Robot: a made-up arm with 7 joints.
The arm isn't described. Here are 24 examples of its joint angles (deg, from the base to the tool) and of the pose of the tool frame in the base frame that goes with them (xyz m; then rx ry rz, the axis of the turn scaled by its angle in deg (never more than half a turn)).
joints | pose
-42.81 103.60 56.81 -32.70 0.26 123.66 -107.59 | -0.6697 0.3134 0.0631 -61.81 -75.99 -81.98
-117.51 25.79 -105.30 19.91 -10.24 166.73 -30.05 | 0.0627 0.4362 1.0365 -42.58 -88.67 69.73
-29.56 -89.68 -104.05 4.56 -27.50 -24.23 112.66 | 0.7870 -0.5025 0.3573 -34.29 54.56 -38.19
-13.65 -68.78 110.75 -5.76 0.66 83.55 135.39 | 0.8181 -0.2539 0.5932 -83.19 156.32 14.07
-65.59 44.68 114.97 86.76 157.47 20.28 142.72 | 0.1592 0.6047 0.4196 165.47 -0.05 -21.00
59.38 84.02 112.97 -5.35 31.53 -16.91 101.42 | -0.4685 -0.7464 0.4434 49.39 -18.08 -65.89
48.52 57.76 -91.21 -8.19 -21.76 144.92 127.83 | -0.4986 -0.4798 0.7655 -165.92 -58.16 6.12
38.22 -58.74 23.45 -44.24 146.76 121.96 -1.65 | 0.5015 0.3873 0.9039 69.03 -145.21 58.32
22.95 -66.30 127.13 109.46 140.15 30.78 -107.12 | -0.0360 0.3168 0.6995 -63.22 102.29 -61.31
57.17 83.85 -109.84 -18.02 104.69 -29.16 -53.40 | -0.4694 -0.7632 0.4879 -129.01 33.37 64.46
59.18 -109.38 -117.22 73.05 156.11 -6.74 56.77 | 0.7286 0.2370 0.2699 72.98 2.12 126.42
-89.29 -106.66 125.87 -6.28 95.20 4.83 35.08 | 0.0451 -0.9166 0.1161 90.83 127.29 -37.09
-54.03 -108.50 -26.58 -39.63 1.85 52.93 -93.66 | 0.5490 -0.6337 0.3457 18.55 -152.11 -53.81
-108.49 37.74 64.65 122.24 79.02 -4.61 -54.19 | 0.2871 -0.1670 0.5339 12.30 21.94 163.82
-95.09 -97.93 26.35 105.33 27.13 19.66 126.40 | 0.1199 -0.2924 -0.1659 145.92 -47.62 -77.11
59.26 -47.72 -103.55 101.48 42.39 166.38 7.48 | 0.4389 -0.0454 0.6554 -104.50 38.58 21.81
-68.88 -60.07 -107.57 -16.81 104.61 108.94 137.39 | 0.2520 -0.7307 0.7617 -50.72 -83.63 62.24
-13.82 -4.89 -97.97 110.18 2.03 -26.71 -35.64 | -0.1851 -0.4481 0.6254 86.01 -17.43 103.82
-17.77 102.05 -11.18 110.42 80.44 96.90 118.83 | -0.3338 -0.0226 0.6566 -7.95 140.55 -48.32
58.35 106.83 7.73 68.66 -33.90 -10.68 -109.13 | -0.4207 -0.6294 0.5746 -128.43 106.65 35.88
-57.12 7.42 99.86 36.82 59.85 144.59 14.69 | 0.2072 0.2435 1.0519 -47.15 -110.06 67.36
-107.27 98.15 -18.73 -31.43 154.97 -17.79 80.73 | 0.3598 0.7704 0.0934 0.64 117.52 72.15
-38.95 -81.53 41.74 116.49 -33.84 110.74 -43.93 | 0.5073 -0.0521 0.0504 39.99 -41.04 -155.53
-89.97 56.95 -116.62 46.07 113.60 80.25 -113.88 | -0.4035 0.6636 0.5363 3.01 48.83 -105.36
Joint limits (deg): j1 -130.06..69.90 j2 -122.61..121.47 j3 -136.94..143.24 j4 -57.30..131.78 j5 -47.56..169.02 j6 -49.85..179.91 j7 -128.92..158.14
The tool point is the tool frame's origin. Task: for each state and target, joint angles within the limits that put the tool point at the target. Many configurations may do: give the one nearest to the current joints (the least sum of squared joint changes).
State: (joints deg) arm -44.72 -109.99 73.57 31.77 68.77 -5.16 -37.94
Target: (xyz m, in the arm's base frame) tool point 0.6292 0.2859 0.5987
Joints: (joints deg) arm -19.95 -72.61 103.93 70.01 76.36 -9.02 -37.18
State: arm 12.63 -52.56 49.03 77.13 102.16 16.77 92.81
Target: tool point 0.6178 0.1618 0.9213
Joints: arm -8.88 -25.39 44.35 34.76 99.53 15.61 93.90
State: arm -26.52 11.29 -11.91 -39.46 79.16 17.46 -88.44
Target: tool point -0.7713 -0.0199 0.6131
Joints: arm -0.90 47.62 -1.94 -57.30 73.58 19.84 -88.94
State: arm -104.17 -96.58 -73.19 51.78 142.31 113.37 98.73
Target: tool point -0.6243 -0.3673 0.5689
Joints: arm -109.02 -64.84 -96.84 58.58 137.08 113.53 99.31
